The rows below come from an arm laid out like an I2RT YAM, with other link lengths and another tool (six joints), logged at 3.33 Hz.
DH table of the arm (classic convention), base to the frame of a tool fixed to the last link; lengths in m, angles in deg. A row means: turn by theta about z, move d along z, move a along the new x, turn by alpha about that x. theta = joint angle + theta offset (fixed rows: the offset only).
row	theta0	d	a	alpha
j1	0	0.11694	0.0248	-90
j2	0	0	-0.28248	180
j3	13.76	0	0.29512	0
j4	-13.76	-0.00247	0.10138	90
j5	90	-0.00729	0	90
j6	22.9	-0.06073	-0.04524	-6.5
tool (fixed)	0	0.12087	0	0
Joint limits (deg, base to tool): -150..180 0..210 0..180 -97..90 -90..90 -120..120
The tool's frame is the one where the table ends.
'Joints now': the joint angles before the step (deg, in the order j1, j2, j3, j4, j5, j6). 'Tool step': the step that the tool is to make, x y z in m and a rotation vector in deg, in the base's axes. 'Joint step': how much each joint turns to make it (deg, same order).
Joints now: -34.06 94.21 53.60 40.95 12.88 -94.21
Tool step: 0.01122 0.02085 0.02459 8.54 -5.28 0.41
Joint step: 2.07 -3.10 3.33 -9.10 1.48 10.36
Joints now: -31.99 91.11 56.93 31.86 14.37 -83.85
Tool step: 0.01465 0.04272 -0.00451 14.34 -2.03 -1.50
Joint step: 4.75 -1.73 1.98 -13.31 4.53 14.75
